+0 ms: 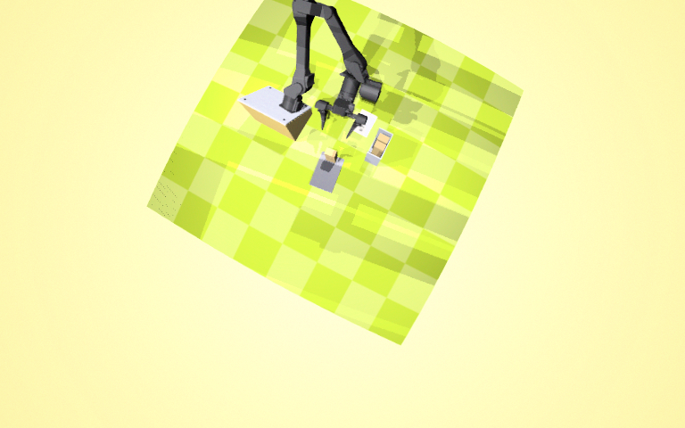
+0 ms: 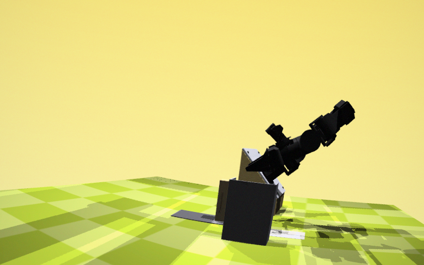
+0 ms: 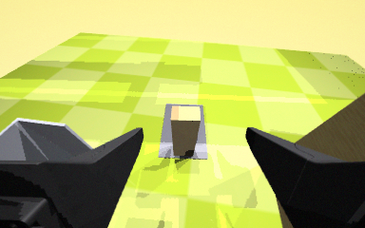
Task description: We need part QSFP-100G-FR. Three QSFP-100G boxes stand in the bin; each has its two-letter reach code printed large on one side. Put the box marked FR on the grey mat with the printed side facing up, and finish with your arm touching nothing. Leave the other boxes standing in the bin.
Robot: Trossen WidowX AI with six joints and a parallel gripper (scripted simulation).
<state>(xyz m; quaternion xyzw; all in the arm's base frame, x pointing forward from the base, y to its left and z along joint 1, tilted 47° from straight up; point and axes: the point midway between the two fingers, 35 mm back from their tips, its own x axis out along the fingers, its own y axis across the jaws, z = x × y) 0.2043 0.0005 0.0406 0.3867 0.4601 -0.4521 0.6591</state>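
The grey mat is 16 cm below my gripper tip, 11 cm to the right of it and 4 cm ahead of it. Also, from my gripper tip: thin white slab 16 cm below, 15 cm to the left, 4 cm ahead.
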